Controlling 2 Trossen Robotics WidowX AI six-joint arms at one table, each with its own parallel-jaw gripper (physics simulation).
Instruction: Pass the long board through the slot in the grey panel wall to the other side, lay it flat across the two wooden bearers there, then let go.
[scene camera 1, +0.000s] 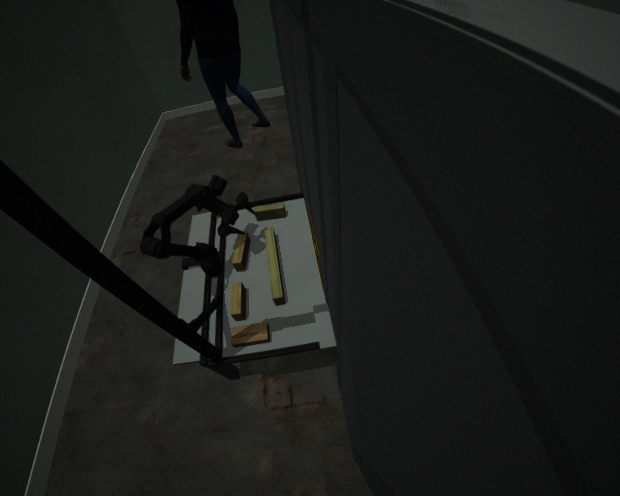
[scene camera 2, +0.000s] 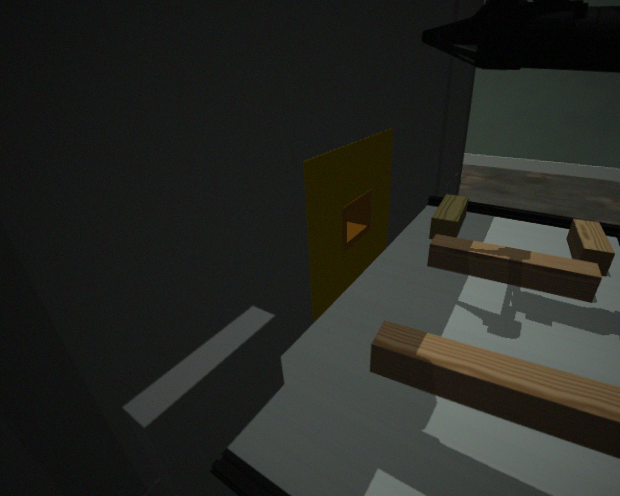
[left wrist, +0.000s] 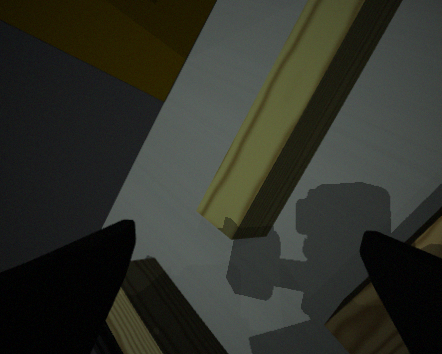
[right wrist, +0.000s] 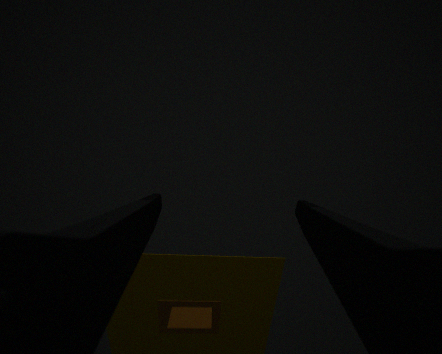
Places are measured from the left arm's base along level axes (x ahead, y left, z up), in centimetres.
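Where they show: left gripper, fingertip midpoint: (scene camera 1: 250, 224) (left wrist: 249, 236); right gripper, fingertip midpoint: (scene camera 2: 434, 39) (right wrist: 230, 203); left arm's base at its link origin: (scene camera 1: 214, 271).
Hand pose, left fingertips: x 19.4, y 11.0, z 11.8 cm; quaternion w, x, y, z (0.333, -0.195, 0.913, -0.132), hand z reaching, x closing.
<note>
Each offset is from my left fingertips to the centre of the thing. "spot": to the spot under its first point.
The long pale-yellow board @[dx +6.4, dy -13.5, dz -10.6 cm] (scene camera 1: 274, 266) (left wrist: 280, 120) lies flat on the white table, roughly along the grey panel wall (scene camera 1: 439, 258) (scene camera 2: 155, 155). My left gripper (scene camera 1: 250, 223) (left wrist: 249, 236) is open and empty, above the table near the board's far end. In the left wrist view that end lies between the fingertips in the picture, below them. The slot @[spot: dx +27.5, dy -11.2, dz -3.1 cm] (scene camera 2: 359, 212) (right wrist: 216, 317) is a small opening in a yellow panel (scene camera 2: 325, 206) (right wrist: 250, 290). Two wooden bearers @[dx +49.8, dy -1.8, dz -11.5 cm] (scene camera 2: 511, 268) @[dx +51.3, dy -28.1, dz -11.5 cm] (scene camera 2: 496, 382) lie side by side, apart. My right gripper (right wrist: 230, 203) is open and empty, high above the table.
In scene camera 1, short wooden blocks @[dx +6.8, dy +16.1, dz -10.5 cm] (scene camera 1: 269, 211) @[dx -6.9, dy -4.1, dz -10.5 cm] (scene camera 1: 240, 251) @[dx -8.3, dy -27.8, dz -10.5 cm] (scene camera 1: 237, 301) @[dx -4.6, dy -41.0, dz -11.8 cm] (scene camera 1: 250, 334) lie around the board. Two more blocks @[dx +36.8, dy +14.2, dz -11.3 cm] (scene camera 2: 448, 214) @[dx +62.0, dy +12.8, dz -11.5 cm] (scene camera 2: 592, 240) lie beyond the bearers. Black rails edge the tables. A person (scene camera 1: 219, 31) stands on the floor beyond the left arm.
</note>
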